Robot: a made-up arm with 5 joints.
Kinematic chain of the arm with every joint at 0, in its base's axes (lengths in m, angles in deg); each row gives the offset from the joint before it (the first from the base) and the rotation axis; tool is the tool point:
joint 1: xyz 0 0 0.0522 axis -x
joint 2: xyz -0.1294 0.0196 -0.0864 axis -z
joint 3: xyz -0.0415 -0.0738 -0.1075 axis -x
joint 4: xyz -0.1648 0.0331 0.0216 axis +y
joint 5: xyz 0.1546 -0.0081 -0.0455 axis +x
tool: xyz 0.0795 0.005 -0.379
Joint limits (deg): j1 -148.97..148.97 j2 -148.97..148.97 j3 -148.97..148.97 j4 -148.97..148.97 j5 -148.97..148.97
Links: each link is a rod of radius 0.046 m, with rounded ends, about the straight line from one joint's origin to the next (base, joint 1, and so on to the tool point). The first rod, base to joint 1, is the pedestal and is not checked.
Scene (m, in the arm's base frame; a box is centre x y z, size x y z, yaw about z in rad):
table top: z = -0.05
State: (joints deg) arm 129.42 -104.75 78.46 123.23 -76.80
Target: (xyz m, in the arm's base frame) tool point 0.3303 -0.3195 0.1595
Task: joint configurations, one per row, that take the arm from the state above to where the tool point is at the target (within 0.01 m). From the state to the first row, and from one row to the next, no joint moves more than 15 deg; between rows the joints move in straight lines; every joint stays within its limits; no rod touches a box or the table.
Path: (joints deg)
1: 132.70 -111.22 65.44 120.69 -87.51
2: 135.98 -117.69 52.42 118.15 -98.23
3: 139.26 -124.17 39.40 115.61 -108.94
4: 142.54 -130.64 26.38 113.06 -119.66

